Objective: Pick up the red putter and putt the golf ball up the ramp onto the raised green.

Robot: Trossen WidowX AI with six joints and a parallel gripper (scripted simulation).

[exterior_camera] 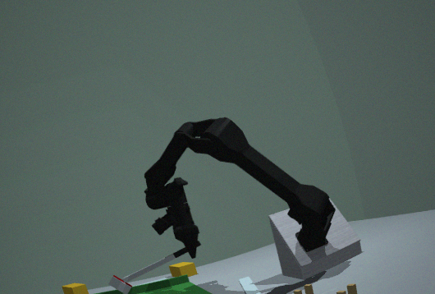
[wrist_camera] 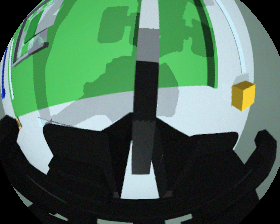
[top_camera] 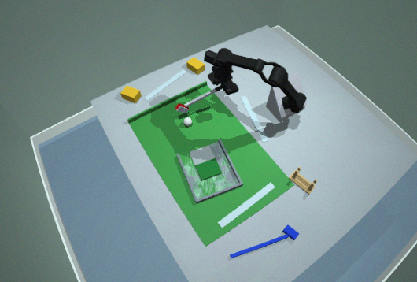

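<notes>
Right now the red putter is 120 mm ahead of my gripper tip, 10 mm to the right of it and 10 mm below it. From my gripper tip the other things lie so: wooden putter stand 60 mm behind, 580 mm to the left, 70 mm below; then white golf ball 230 mm ahead, 30 mm to the left, 80 mm below; then mat 230 mm ahead, 210 mm to the left, 100 mm below.
</notes>
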